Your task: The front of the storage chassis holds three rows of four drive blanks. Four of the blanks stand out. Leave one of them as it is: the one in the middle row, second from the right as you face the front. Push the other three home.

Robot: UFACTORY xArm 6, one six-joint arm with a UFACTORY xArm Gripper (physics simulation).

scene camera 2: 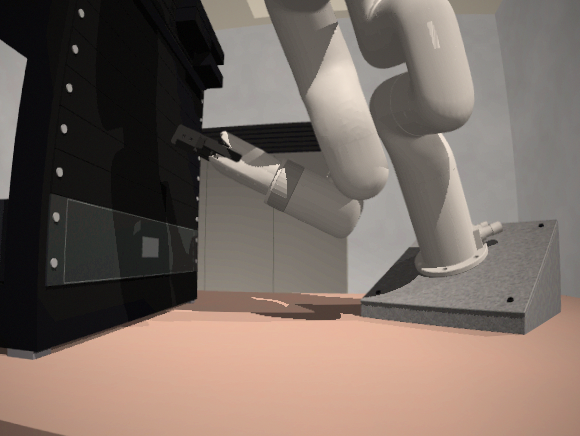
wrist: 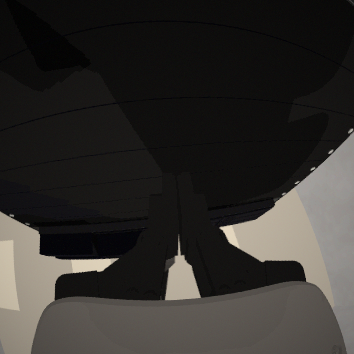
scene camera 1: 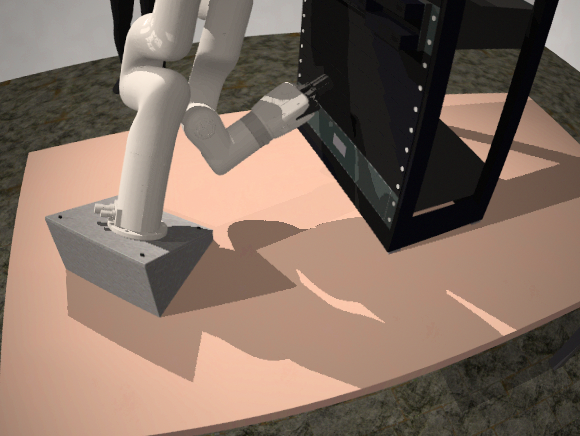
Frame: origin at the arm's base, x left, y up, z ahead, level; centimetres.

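Where they show: gripper, between the fingertips: [scene camera 2: 176,134] [wrist: 174,190] [scene camera 1: 329,79]; arm's base, origin of its link: [scene camera 2: 451,257] [scene camera 1: 136,227].
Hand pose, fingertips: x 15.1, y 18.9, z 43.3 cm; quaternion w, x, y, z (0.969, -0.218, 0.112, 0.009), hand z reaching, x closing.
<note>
Each offset is from my fingertips to the top centre of the thing. "pt": to the spot under its first point. Level surfaces: height alone.
My gripper [scene camera 1: 325,80] [scene camera 2: 177,135] [wrist: 174,190] is shut and empty, its dark fingers together. It is tilted up towards the dark front panels of the rack [scene camera 1: 431,100] [scene camera 2: 37,150], near the side away from scene camera 1. Whether the fingertips touch a panel cannot be told. Dark box-like parts @(pt dy +19.9, dx -22.8, dz +3.7 cm) [scene camera 1: 411,41] [scene camera 2: 207,73] [wrist: 67,242] stick out of the rack front above the gripper. They may belong to the storage chassis, but the three rows of drive blanks cannot be made out. Which blanks stand out cannot be told.
A greenish panel @(dy -13.0, dx -0.6, dz +4.5 cm) [scene camera 1: 372,172] [scene camera 2: 107,245] with a pale label crosses the rack front below the gripper. Pale screws line both front posts. The arm's grey wedge base [scene camera 1: 110,270] [scene camera 2: 465,295] stands on the pinkish table top @(dy -28.6 cm) [scene camera 1: 250,395] [scene camera 2: 300,380] in front of the rack.
</note>
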